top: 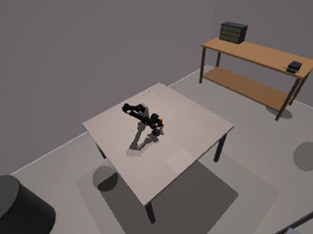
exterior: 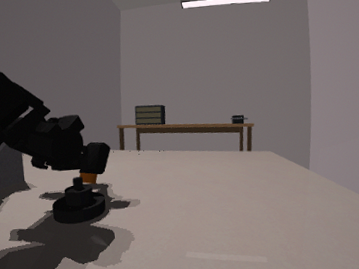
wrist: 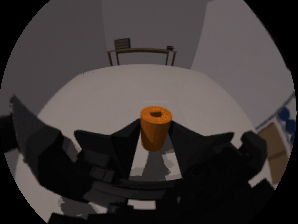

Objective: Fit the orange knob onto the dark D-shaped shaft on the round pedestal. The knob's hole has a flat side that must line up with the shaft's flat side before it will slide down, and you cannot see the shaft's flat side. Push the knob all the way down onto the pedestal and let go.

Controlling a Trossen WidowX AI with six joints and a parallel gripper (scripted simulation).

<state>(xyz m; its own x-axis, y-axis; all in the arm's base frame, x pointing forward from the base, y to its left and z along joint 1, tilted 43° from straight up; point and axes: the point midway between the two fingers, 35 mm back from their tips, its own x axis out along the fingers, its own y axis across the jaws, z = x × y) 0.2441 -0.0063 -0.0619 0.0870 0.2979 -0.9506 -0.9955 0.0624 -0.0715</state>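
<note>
Right now the orange knob is 10 mm to the right of my gripper tip and 10 mm below it. Also, from my gripper tip: dark shaft: 70 mm ahead, 150 mm to the right, 10 mm below.
</note>
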